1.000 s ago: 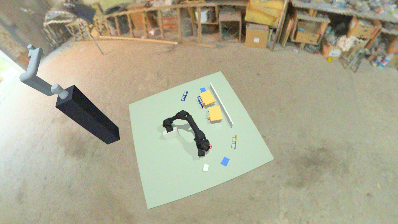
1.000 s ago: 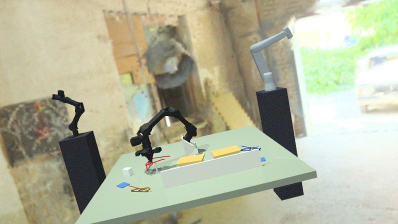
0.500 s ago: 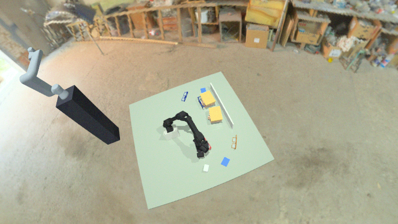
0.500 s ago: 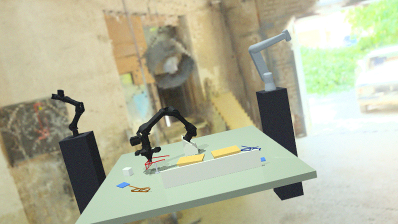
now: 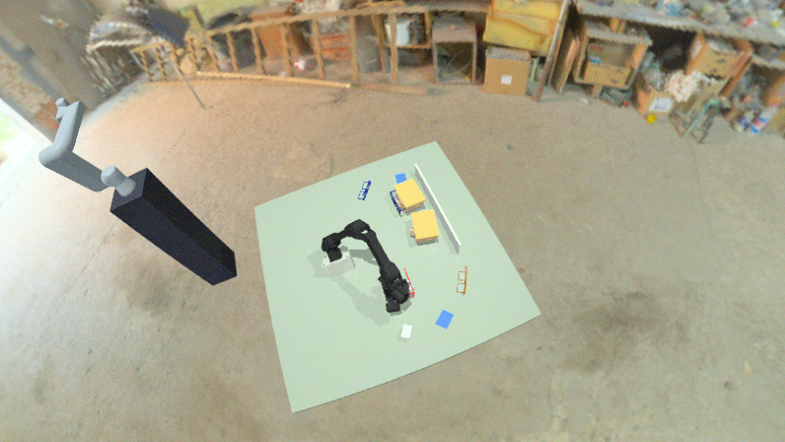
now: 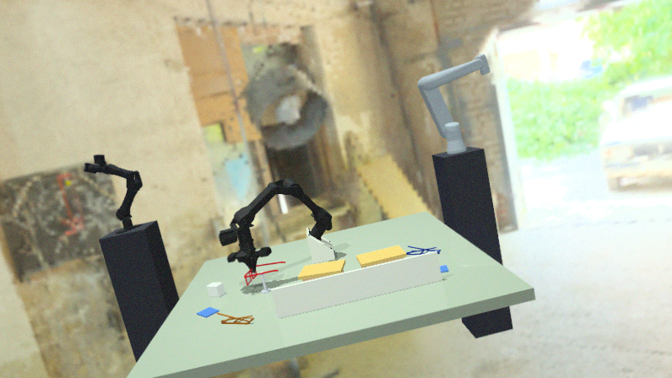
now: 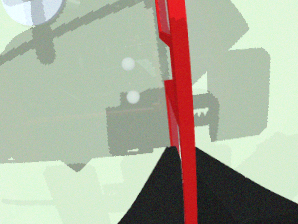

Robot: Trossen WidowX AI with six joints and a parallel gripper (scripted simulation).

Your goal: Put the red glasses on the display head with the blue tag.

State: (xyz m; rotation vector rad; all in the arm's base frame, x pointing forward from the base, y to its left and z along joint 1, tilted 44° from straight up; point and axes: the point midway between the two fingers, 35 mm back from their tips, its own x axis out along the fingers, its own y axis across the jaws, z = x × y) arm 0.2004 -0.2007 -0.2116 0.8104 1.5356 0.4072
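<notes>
The small white peg is 100 mm ahead of my gripper tip, 50 mm to the left of it and 40 mm below it. From my gripper tip the other things lie so: white cube 180 mm to the right, 30 mm below; then display head 280 mm ahead, 520 mm to the left; then long white wall 410 mm ahead, 410 mm to the left, 10 mm below.
</notes>
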